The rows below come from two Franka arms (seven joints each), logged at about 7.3 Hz.
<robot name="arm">
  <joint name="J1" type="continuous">
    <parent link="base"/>
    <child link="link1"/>
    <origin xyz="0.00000 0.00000 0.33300"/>
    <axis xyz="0 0 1"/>
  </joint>
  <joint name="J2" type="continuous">
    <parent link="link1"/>
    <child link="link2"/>
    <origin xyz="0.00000 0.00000 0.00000"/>
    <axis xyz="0 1 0"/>
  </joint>
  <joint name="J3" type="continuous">
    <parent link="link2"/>
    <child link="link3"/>
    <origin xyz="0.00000 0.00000 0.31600"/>
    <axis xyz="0 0 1"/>
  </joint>
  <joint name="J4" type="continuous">
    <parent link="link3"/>
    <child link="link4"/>
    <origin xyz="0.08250 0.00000 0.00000"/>
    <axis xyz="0 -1 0"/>
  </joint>
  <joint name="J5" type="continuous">
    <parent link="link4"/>
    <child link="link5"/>
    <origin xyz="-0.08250 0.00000 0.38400"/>
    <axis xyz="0 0 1"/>
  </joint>
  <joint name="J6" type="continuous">
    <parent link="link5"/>
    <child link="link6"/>
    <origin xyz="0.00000 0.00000 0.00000"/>
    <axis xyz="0 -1 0"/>
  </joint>
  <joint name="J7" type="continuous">
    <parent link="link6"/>
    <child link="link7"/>
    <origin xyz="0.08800 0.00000 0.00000"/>
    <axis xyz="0 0 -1"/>
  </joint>
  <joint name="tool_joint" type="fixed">
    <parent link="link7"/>
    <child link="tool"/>
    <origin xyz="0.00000 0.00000 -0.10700" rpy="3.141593 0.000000 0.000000"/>
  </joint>
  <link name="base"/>
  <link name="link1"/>
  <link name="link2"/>
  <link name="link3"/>
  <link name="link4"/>
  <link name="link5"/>
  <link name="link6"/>
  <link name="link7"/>
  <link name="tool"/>
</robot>
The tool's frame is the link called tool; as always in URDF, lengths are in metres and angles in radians. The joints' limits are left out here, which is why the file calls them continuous.
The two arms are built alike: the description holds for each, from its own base.
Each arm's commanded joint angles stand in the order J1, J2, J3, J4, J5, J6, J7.
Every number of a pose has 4 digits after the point.
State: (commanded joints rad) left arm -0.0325 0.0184 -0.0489 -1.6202 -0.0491 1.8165 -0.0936; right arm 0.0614 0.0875 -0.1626 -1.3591 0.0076 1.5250 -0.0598
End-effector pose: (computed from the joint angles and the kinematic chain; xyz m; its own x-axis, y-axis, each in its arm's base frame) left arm 0.5803 -0.0511 0.6141 0.9849 0.0254 0.1712 0.0142 -0.9977 0.0662; right arm 0.5740 -0.0523 0.6709 0.9961 -0.0390 0.0789 -0.0400 -0.9991 0.0113
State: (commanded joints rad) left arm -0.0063 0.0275 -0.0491 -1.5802 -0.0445 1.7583 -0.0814; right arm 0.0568 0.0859 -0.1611 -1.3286 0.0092 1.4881 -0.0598
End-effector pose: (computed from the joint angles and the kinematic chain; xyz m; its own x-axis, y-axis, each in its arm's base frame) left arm 0.5799 -0.0357 0.6224 0.9887 0.0350 0.1456 0.0268 -0.9980 0.0578; right arm 0.5686 -0.0533 0.6824 0.9964 -0.0418 0.0742 -0.0426 -0.9990 0.0091
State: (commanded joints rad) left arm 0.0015 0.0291 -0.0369 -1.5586 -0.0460 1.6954 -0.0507; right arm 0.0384 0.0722 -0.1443 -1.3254 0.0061 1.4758 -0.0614
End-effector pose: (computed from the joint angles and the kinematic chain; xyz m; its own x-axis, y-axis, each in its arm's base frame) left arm 0.5755 -0.0244 0.6257 0.9943 0.0213 0.1049 0.0158 -0.9985 0.0524; right arm 0.5623 -0.0551 0.6903 0.9960 -0.0424 0.0784 -0.0432 -0.9990 0.0092
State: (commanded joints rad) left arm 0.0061 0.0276 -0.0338 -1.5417 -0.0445 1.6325 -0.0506; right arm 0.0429 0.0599 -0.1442 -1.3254 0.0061 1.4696 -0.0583
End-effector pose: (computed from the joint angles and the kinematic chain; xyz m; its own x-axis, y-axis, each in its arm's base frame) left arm 0.5693 -0.0200 0.6286 0.9978 0.0257 0.0607 0.0228 -0.9986 0.0486; right arm 0.5575 -0.0527 0.6965 0.9956 -0.0410 0.0845 -0.0418 -0.9991 0.0075
